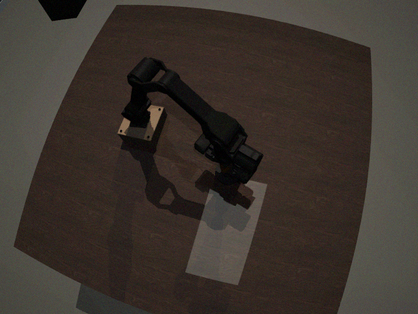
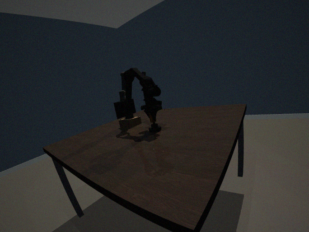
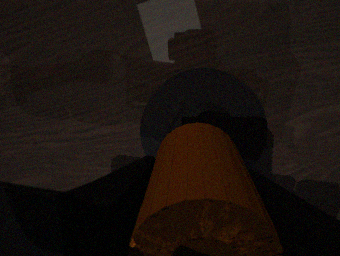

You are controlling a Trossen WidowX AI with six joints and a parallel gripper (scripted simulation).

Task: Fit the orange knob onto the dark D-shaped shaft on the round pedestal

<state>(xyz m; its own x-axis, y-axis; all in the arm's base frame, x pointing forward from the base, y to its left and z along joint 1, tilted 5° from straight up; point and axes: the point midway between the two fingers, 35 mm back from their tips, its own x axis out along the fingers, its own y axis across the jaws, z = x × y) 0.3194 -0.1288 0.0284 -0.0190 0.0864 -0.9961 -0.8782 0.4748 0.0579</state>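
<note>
My gripper tip is 2 cm below the orange knob. Also, from my gripper tip: round pedestal (4 cm below).
</note>
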